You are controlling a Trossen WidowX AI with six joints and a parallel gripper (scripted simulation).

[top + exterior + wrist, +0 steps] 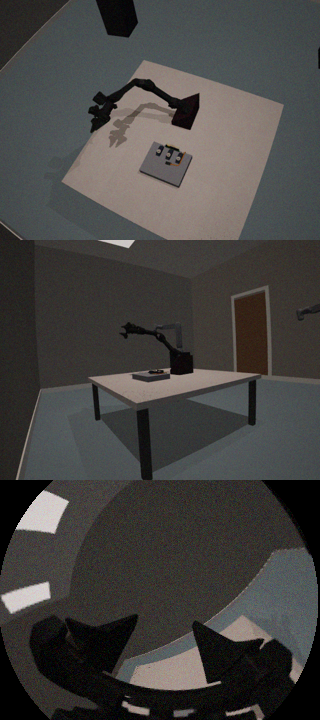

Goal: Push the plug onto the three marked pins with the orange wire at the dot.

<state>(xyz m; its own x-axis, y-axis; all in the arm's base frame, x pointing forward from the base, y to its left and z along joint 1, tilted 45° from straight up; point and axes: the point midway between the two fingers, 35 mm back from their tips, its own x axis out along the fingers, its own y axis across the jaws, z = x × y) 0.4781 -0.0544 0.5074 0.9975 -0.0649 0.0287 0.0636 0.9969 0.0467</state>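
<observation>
Now: the grey printed holder 480 mm below my gripper tip, 350 mm to the left of it and 70 mm behind it.
</observation>
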